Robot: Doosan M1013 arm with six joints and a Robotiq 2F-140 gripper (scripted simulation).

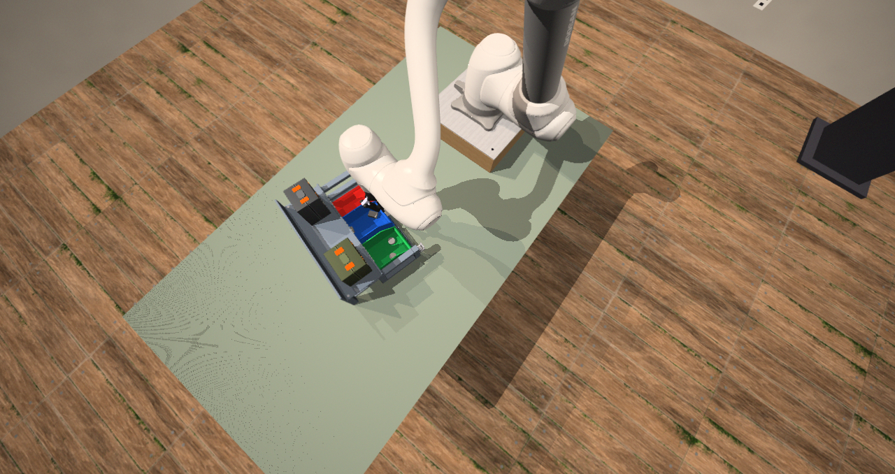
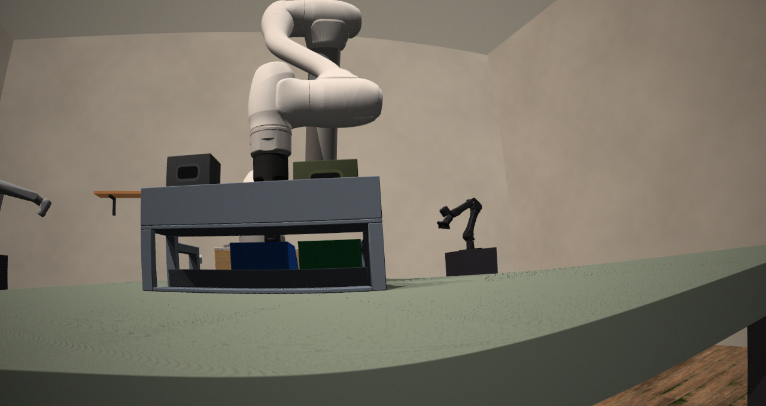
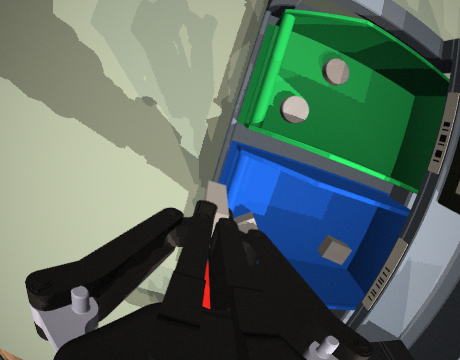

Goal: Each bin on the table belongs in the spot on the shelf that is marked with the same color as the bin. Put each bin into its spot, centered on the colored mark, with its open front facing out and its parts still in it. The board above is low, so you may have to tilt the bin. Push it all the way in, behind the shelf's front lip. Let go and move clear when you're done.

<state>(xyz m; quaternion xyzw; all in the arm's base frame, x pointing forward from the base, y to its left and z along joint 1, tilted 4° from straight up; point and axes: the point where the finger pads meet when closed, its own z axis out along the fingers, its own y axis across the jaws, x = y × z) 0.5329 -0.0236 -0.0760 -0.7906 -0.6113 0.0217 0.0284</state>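
The blue bin lies 90 mm ahead of my hand, 20 mm to the right of it and 10 mm below it. The rest, counted from my hand: black box 160 mm to the right, 150 mm ahead, 110 mm above; olive box 210 mm ahead, 100 mm above, 60 mm to the left; green bin 120 mm ahead, 90 mm to the left, 10 mm below.
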